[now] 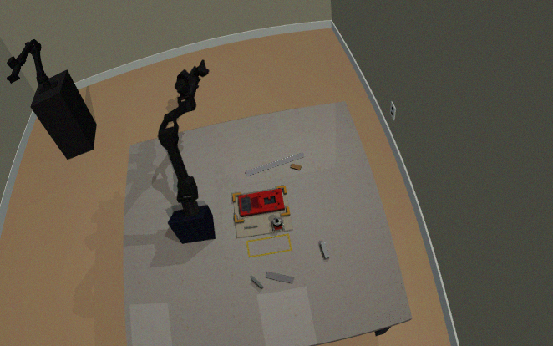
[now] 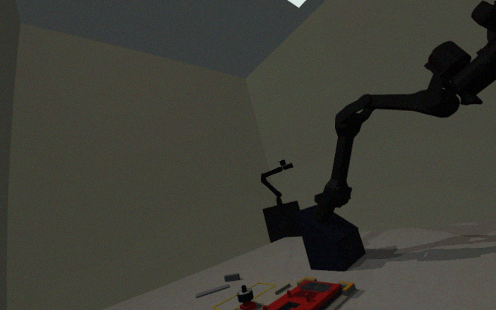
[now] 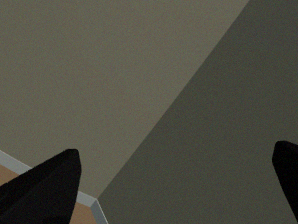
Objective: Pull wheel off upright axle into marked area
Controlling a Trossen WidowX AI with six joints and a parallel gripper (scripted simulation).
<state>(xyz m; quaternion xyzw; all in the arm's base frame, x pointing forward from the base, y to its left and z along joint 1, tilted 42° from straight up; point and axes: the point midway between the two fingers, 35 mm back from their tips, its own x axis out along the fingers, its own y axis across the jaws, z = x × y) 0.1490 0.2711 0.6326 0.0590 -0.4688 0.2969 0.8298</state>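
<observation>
Now: the wheel 160 mm ahead of my gripper tip, 730 mm to the right of it and 410 mm below it. Round my gripper tip: long grey strip (240 mm ahead, 400 mm to the right, 450 mm below); then grey stand (120 mm ahead, 630 mm to the right, 440 mm below); then orange block (330 mm ahead, 450 mm to the right, 440 mm below).
</observation>
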